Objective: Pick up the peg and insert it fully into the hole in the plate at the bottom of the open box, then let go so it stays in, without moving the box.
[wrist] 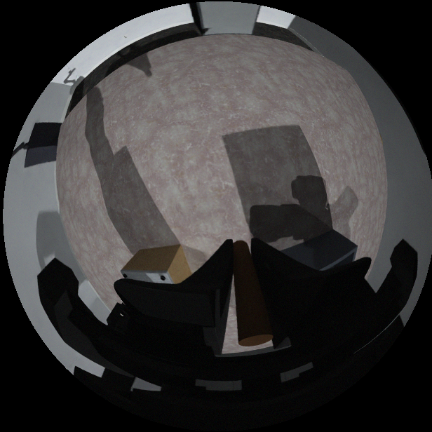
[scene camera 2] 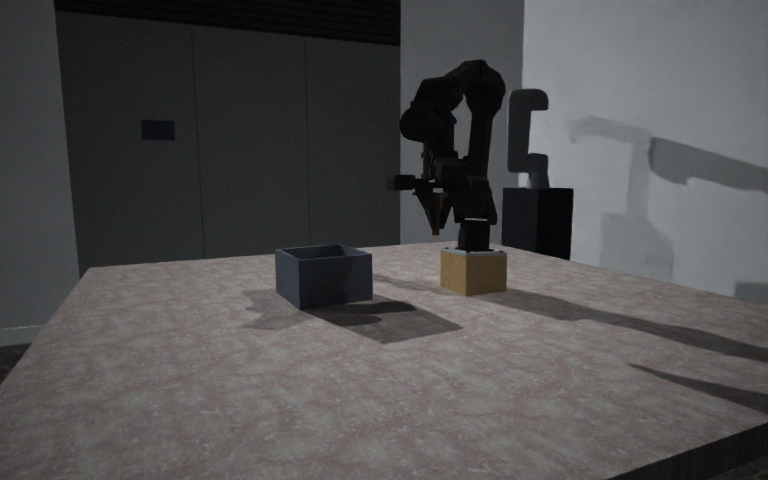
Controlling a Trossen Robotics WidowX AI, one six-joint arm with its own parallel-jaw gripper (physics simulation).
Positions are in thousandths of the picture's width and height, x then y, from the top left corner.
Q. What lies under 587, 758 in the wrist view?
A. An orange-brown peg.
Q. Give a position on a blue-grey box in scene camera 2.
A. At 404, 578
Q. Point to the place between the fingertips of my gripper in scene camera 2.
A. At 570, 478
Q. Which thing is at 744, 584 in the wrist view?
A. A blue-grey box.
